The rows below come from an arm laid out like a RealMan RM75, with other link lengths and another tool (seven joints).
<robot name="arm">
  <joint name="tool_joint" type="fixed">
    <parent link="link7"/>
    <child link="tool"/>
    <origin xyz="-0.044 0.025 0.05" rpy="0 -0.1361 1.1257"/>
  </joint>
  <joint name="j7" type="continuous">
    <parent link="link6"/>
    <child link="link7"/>
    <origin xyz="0.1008 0 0" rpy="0 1.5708 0"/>
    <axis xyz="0 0 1"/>
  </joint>
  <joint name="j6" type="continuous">
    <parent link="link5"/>
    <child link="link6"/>
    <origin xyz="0 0 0" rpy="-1.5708 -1.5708 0"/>
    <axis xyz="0 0 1"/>
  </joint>
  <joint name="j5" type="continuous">
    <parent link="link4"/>
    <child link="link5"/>
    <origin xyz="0.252 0 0" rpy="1.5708 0 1.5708"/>
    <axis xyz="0 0 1"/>
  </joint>
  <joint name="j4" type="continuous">
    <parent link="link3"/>
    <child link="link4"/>
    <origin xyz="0 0 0" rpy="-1.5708 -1.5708 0"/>
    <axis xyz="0 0 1"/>
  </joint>
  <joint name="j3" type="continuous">
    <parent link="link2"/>
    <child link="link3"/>
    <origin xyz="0 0.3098 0" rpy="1.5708 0 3.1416"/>
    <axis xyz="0 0 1"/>
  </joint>
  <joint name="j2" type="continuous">
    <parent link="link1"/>
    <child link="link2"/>
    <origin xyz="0 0 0" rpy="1.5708 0 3.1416"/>
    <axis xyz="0 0 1"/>
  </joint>
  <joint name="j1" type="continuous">
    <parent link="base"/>
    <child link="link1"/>
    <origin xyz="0 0 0.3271" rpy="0 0 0"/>
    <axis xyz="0 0 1"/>
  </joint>
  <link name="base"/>
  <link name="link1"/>
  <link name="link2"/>
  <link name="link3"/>
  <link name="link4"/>
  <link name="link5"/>
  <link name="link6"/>
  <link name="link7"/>
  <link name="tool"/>
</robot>
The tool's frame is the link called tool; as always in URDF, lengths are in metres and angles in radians. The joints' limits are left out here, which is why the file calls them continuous.
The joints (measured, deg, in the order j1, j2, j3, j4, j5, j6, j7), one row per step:
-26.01 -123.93 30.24 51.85 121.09 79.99 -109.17
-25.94 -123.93 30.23 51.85 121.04 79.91 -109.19
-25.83 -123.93 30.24 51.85 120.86 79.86 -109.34
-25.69 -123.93 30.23 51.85 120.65 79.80 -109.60
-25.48 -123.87 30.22 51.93 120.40 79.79 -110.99
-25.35 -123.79 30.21 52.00 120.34 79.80 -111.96
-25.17 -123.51 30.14 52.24 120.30 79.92 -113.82
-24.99 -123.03 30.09 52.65 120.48 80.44 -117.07
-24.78 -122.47 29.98 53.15 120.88 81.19 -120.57
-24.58 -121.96 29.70 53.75 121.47 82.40 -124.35
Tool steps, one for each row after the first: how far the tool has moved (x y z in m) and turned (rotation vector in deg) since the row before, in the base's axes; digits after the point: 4 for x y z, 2 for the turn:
-0.0005 -0.0002 0.0002 0.09 -0.02 0.12
-0.0005 -0.0002 0.0004 0.11 -0.20 0.21
-0.0007 -0.0003 0.0006 0.13 -0.30 0.33
-0.0012 0.0002 0.0021 -0.02 -0.95 1.18
-0.0010 0.0002 0.0016 -0.07 -0.54 0.82
-0.0019 0.0008 0.0044 -0.09 -0.87 1.44
-0.0022 0.0012 0.0067 -0.58 -1.46 2.24
-0.0027 0.0007 0.0074 -0.79 -1.44 2.40
-0.0024 -0.0001 0.0073 -1.11 -1.69 2.50

